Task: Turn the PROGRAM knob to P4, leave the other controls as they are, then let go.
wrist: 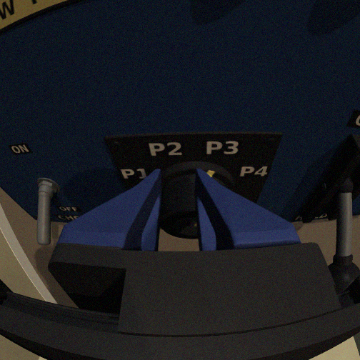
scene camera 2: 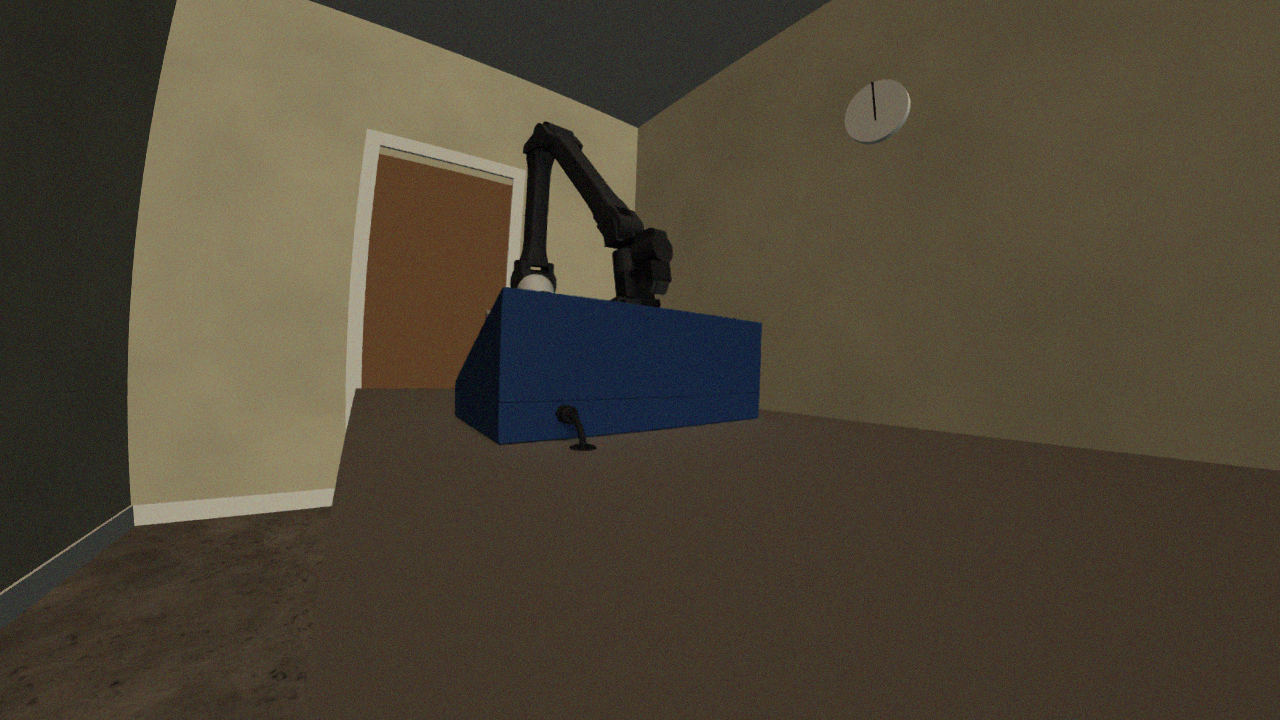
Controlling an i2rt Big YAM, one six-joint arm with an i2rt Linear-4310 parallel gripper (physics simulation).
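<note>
The black PROGRAM knob (wrist: pixel 179 200) shows in the wrist view on its dark dial plate (wrist: pixel 194 138), marked P1, P2, P3 and P4. A small piece of its yellow pointer line (wrist: pixel 211 174) shows just right of the right fingertip, on the P3 and P4 side. The fingers hide the rest, so I cannot tell the exact setting. My gripper (wrist: pixel 178 178) is shut to a narrow gap in front of the knob and holds nothing; the knob shows through the gap. In scene camera 2 the blue panel box (scene camera 2: pixel 626 362) hides the fingers and the knob.
A silver toggle switch (wrist: pixel 44 215) stands left of the dial, near ON and OFF labels. A silver lever (wrist: pixel 344 220) stands at the right edge. A small black crank-like part (scene camera 2: pixel 577 425) is at the box's near side. The arm (scene camera 2: pixel 537 205) reaches over the box.
</note>
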